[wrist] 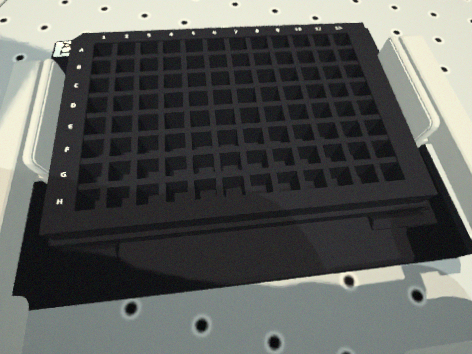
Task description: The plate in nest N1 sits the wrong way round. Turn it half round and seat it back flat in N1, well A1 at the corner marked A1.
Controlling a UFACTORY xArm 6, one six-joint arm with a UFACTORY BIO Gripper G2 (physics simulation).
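Observation:
Visible in the picture: the gripper, together with a black plate.

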